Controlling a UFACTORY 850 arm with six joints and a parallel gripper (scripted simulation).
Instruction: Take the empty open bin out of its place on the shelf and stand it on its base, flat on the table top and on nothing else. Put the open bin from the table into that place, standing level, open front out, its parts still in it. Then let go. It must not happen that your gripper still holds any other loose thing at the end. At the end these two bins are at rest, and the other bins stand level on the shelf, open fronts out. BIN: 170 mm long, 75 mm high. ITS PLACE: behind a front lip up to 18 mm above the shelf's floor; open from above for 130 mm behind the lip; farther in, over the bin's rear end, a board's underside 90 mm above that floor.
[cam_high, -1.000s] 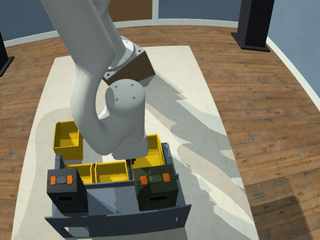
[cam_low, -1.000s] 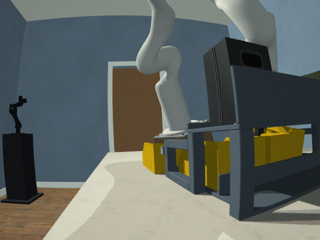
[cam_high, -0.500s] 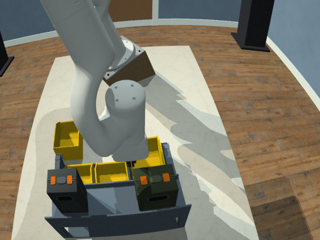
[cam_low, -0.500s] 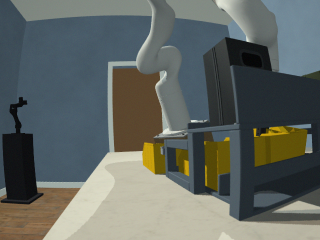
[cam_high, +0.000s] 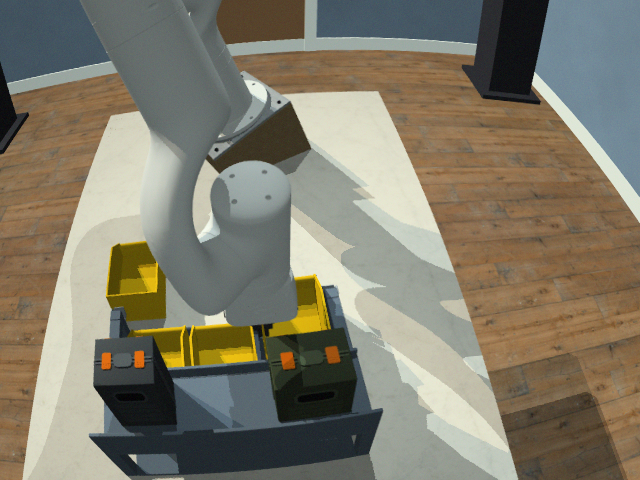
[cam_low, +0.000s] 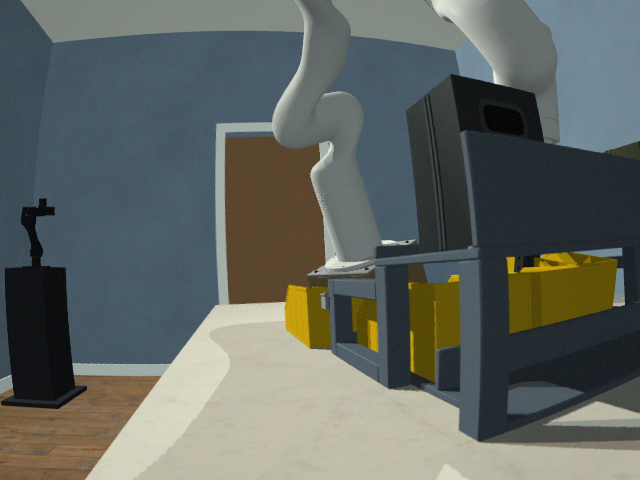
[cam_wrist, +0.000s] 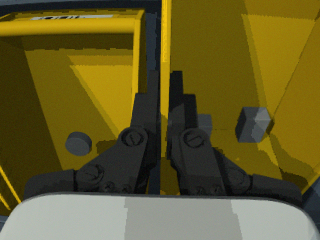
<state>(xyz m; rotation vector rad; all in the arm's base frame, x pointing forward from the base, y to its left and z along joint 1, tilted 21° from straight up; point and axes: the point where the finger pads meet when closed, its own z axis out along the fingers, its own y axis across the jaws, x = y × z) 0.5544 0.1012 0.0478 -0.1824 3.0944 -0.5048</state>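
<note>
My gripper is now 40 mm past the shelf lip, 70 mm to the left of it and 70 mm above it. Also, from my hand: dark grey case (160 mm ahead, 170 mm to the right, 80 mm above); green case (140 mm ahead, 60 mm to the left, 70 mm above).
</note>
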